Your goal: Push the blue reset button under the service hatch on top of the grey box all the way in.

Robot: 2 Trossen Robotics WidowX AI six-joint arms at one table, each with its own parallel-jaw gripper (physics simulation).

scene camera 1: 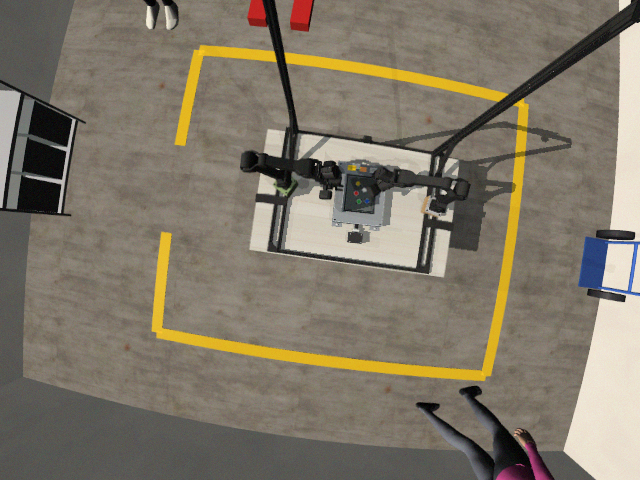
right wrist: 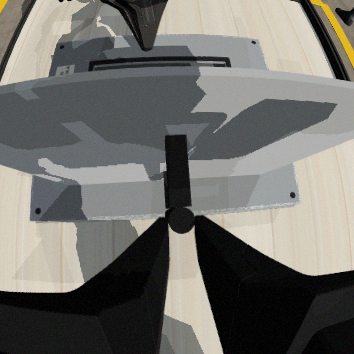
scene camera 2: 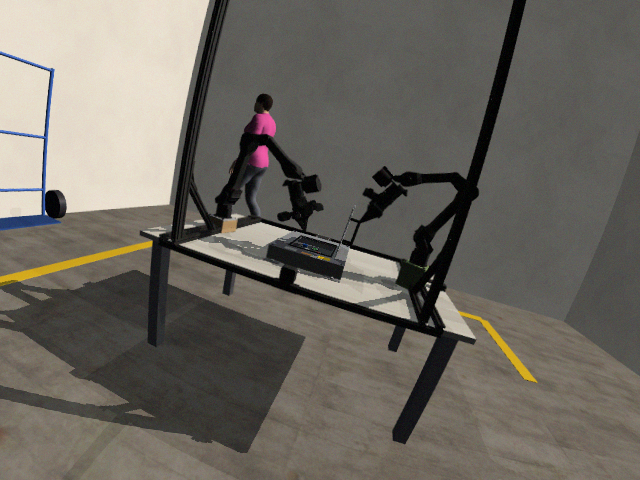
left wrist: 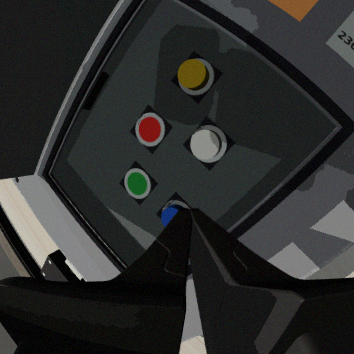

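The grey box [scene camera 1: 338, 215] [scene camera 2: 305, 259] [right wrist: 252, 55] sits on the table with its hatch lid [scene camera 2: 347, 229] [right wrist: 100, 117] standing up. The blue button [scene camera 1: 367, 200] [scene camera 2: 305, 245] [left wrist: 170, 217] is in the dark panel. In the left wrist view its cap is offset from its ring and looks raised; its lower part is hidden by my fingers. My left gripper [scene camera 2: 304, 227] [left wrist: 187, 216] [right wrist: 147, 49] is shut, empty, tips above the panel, overlapping the button in the left wrist view. My right gripper [scene camera 2: 360, 222] [right wrist: 180, 224] is shut on the lid's black handle [right wrist: 177, 170].
Yellow [left wrist: 192, 74], red [left wrist: 149, 129], white [left wrist: 204, 144] and green [left wrist: 137, 183] buttons share the panel. Black frame bars edge the table, and a small black device [scene camera 1: 355, 237] [scene camera 2: 287, 274] stands by the box. A person [scene camera 1: 491, 439] [scene camera 2: 261, 129] stands beyond the table.
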